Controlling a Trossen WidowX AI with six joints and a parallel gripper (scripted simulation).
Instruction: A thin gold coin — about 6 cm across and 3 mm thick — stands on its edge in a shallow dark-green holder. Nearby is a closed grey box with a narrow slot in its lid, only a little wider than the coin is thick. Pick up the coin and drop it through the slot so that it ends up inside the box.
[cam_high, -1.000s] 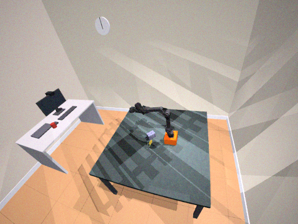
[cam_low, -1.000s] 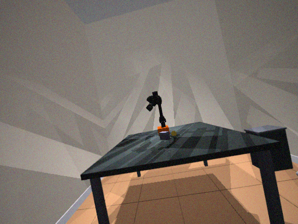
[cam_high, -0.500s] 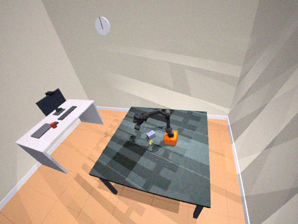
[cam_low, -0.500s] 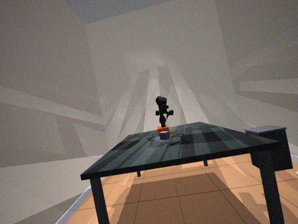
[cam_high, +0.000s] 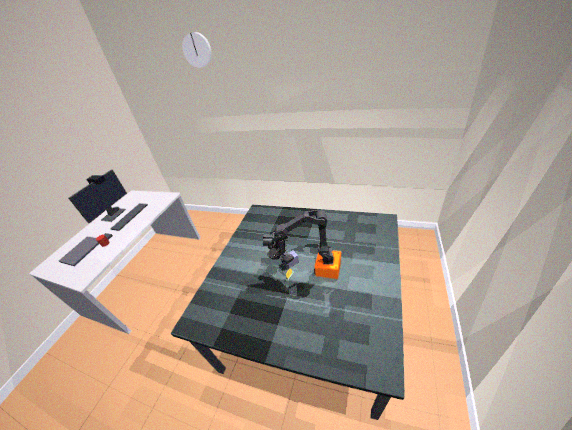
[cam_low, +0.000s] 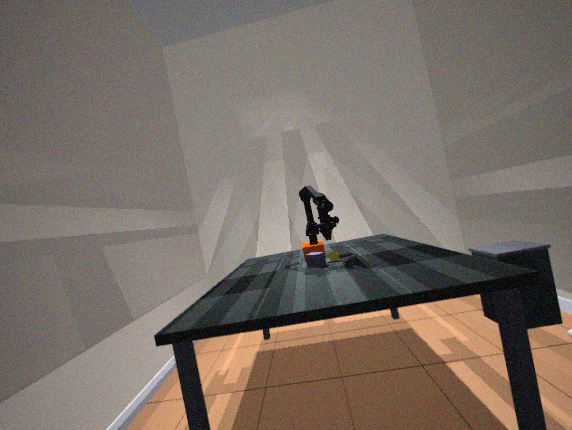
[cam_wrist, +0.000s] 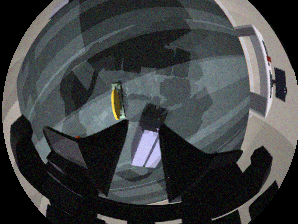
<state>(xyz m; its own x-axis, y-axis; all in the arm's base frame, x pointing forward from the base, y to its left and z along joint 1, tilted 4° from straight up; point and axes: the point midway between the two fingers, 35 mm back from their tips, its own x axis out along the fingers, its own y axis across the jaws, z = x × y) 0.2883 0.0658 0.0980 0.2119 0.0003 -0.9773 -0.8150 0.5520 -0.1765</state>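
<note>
My gripper tip is now 4 cm past the gold coin, 2 cm to the right of it and 11 cm above it.
</note>
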